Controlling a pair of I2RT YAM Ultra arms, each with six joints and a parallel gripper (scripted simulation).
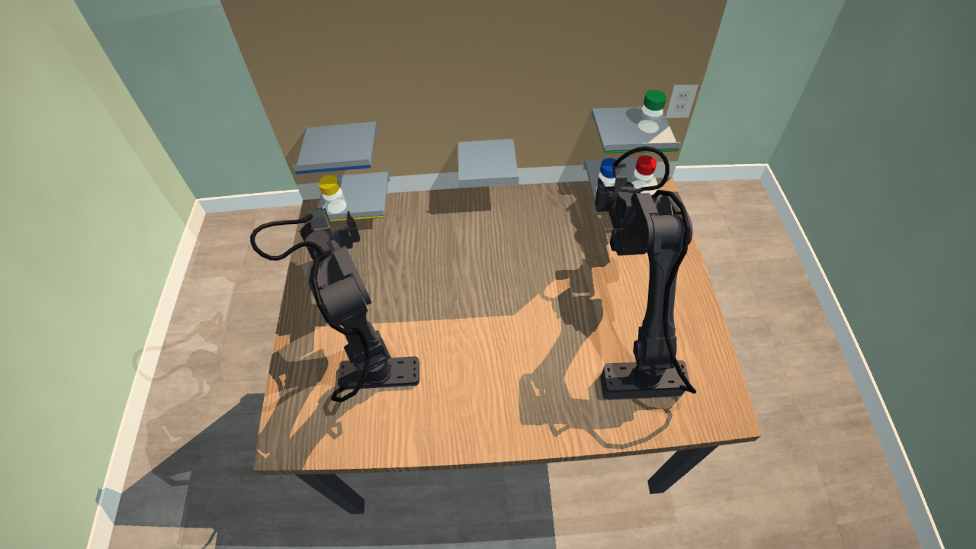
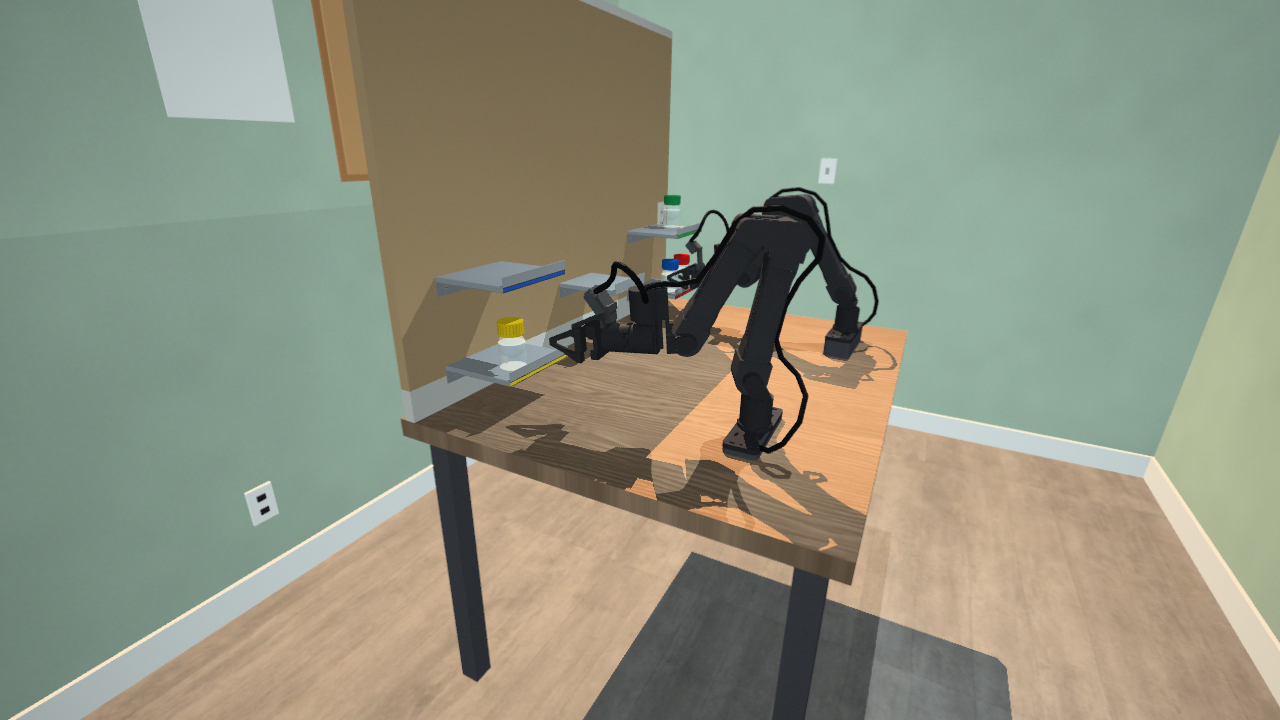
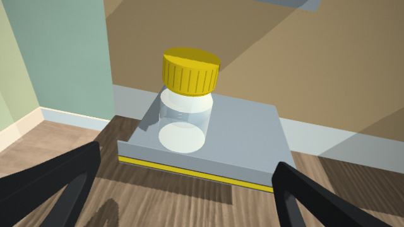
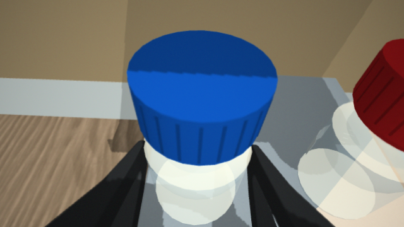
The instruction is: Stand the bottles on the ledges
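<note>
Right now my right hand is 10 mm short of the blue-capped bottle and 10 mm above it. From my right hand the other things lie so: wall socket: 170 mm ahead, 200 mm to the right, 150 mm above; red-capped bottle: 30 mm ahead, 100 mm to the right, 10 mm below; green-capped bottle: 70 mm ahead, 90 mm to the right, 190 mm above.
</note>
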